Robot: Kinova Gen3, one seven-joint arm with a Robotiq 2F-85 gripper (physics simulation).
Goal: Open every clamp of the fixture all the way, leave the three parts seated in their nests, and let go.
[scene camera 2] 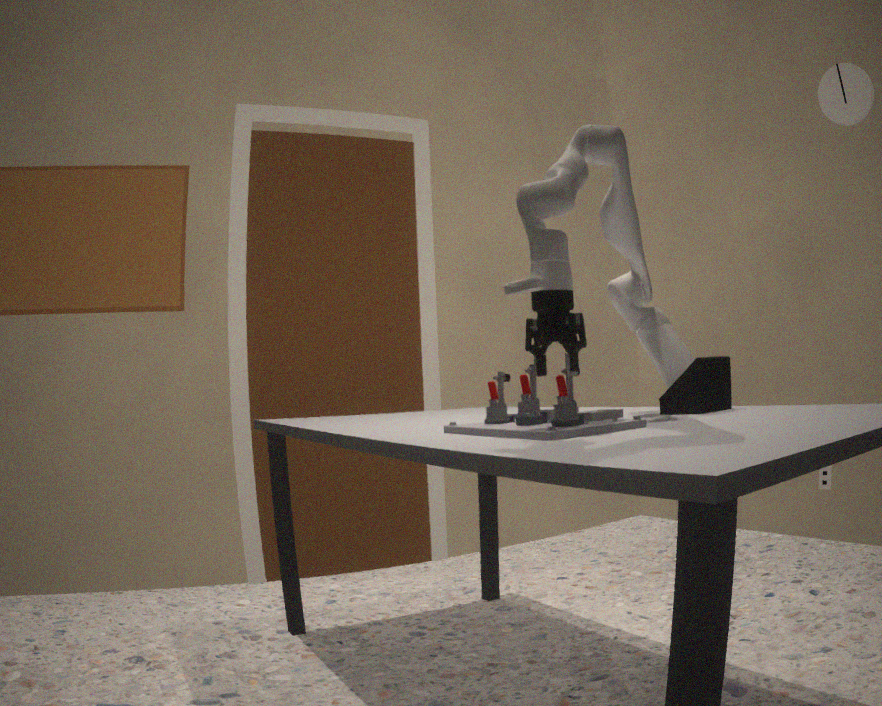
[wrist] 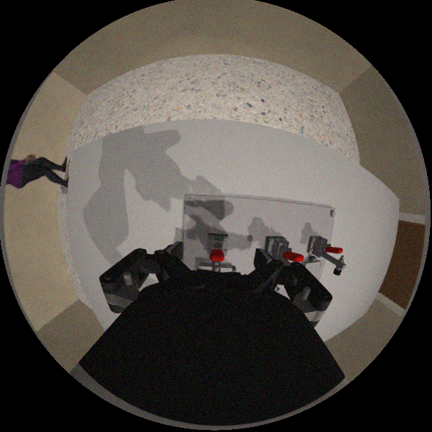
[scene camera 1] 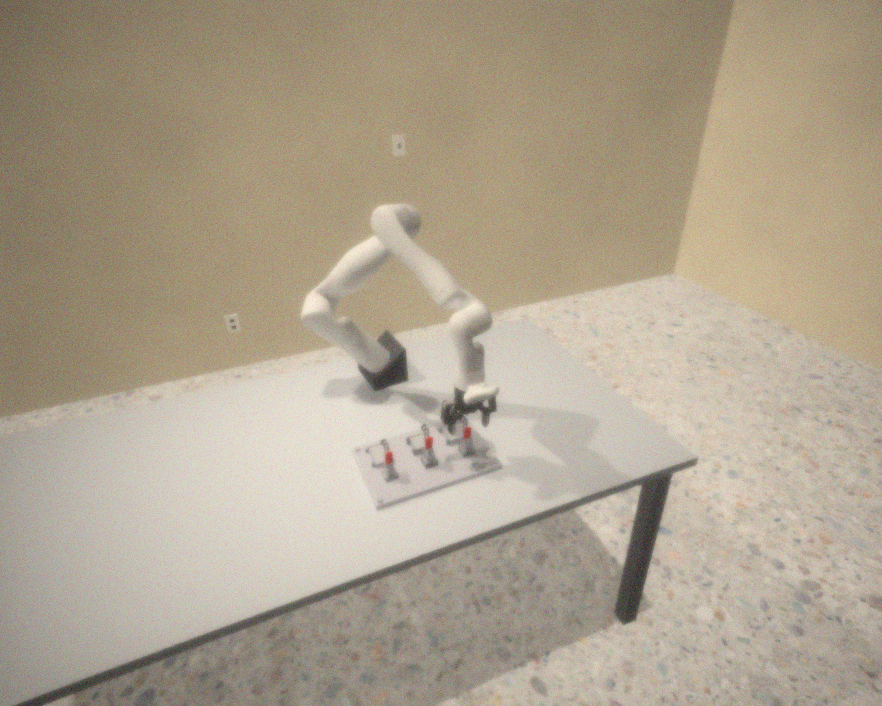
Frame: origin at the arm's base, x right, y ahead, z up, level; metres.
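Seen in the pictures: gripper, fingertip midpoint: (scene camera 2: 556,375) (scene camera 1: 468,429); arm's base at its link origin: (scene camera 2: 686,382) (scene camera 1: 378,361).
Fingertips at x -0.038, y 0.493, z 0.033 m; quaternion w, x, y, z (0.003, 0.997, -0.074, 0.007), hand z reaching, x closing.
Note:
Offsets run from my fingertips to a thing's top centre. "spot": to the spot under its first point. Level surfaces: height alone.
The grey fixture plate @[spot: dx +0.217, dy +0.021, dz -0.090 m] (scene camera 1: 400,491) (scene camera 2: 470,429) (wrist: 295,215) lies on the table and carries three clamps with red handles. The near-gripper clamp @[spot: dx +0.000, dy -0.006, dz -0.021 m] (scene camera 1: 467,434) (scene camera 2: 561,385) (wrist: 217,255), the middle clamp @[spot: dx +0.111, dy -0.017, dz -0.006 m] (scene camera 1: 428,442) (scene camera 2: 525,384) (wrist: 293,257) and the far clamp @[spot: dx +0.217, dy -0.032, dz -0.021 m] (scene camera 1: 389,458) (scene camera 2: 492,390) (wrist: 334,250) all have their arms raised in the second scene view; their exact angles are hard to tell. My gripper (scene camera 1: 468,424) (scene camera 2: 557,371) (wrist: 218,253) is open and empty, pointing down, with its fingers either side of the near-gripper clamp's upper part. The three parts are too small or hidden to make out.
The white table @[dz -0.105 m] (scene camera 1: 220,530) (scene camera 2: 411,438) (wrist: 250,150) bears the fixture and the arm's black base (scene camera 1: 385,362) (scene camera 2: 698,386). The middle clamp stands close to one finger in the wrist view. A person (wrist: 35,170) stands beyond the table in the wrist view.

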